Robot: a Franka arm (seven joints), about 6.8 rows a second.
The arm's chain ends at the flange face. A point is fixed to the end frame.
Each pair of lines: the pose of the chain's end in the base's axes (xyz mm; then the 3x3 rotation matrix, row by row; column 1 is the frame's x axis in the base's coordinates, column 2 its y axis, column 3 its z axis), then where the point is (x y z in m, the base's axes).
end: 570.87 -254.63 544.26; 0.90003 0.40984 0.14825; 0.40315 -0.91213 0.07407; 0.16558 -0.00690 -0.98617
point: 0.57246 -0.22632 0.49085
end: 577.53 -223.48 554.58; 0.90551 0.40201 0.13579; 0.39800 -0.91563 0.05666; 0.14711 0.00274 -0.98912
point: 0.57865 -0.19606 0.50070
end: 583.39 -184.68 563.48; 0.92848 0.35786 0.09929; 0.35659 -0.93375 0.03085; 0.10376 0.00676 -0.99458
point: 0.58369 -0.15840 0.50903
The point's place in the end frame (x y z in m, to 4 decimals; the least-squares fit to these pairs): 0.0040 -0.0248 0.0550
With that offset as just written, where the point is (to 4 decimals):
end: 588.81 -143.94 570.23; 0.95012 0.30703 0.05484; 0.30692 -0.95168 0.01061; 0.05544 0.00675 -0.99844
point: 0.5880 -0.1185 0.5154
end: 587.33 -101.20 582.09; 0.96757 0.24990 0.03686; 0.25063 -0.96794 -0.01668; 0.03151 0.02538 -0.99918
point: 0.5870 -0.0771 0.5266
